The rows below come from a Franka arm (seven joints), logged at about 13 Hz.
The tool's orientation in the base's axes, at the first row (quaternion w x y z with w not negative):
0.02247 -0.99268 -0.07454 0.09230
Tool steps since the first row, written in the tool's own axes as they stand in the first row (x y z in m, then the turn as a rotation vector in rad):
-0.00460 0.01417 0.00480 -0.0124 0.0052 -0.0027
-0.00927 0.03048 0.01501 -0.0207 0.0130 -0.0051
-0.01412 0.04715 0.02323 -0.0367 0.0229 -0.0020
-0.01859 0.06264 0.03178 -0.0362 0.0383 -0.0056
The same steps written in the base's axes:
-0.00333 -0.01455 -0.00471 -0.0108 -0.0071 0.0046
-0.00743 -0.03106 -0.01485 -0.0173 -0.0161 0.0080
-0.01128 -0.04801 -0.02302 -0.0320 -0.0283 0.0072
-0.01499 -0.06373 -0.03152 -0.0286 -0.0435 0.0098

